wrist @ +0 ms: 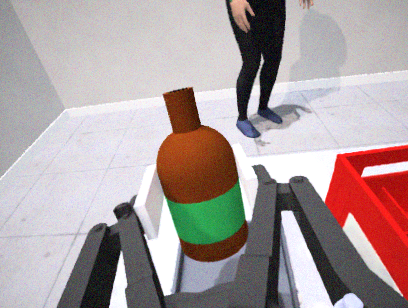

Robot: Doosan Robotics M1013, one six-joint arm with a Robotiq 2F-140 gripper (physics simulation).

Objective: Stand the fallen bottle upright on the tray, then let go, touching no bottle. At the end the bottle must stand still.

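Places are measured from the arm's base along level axes (x ahead, y left, z up), in millimetres.
Pixels of known places: gripper, fingertip midpoint: (197, 168).
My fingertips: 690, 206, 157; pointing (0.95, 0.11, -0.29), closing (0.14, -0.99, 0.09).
Observation:
Behind a point stands the place of what it marks, as x, y, z.
The brown bottle (200, 167) @(660, 198, 185) with a green band is between the two white finger pads, its neck up and leaning a little to the left in the wrist view. My gripper (197, 168) @(690, 206, 157) is shut on the bottle's body, with one pad on each side. Beneath the bottle's base shows the grey-blue tray (197, 277) @(701, 245, -101), partly hidden by the fingers. The view does not show clearly whether the base touches the tray.
A red crate (367, 200) @(711, 8, 61) with slotted sides stands at the right on the white table (310, 167) @(954, -25, -107). A pale, rounded object (350, 301) shows at the bottom right edge. A person (250, 65) in black stands on the tiled floor beyond the table.

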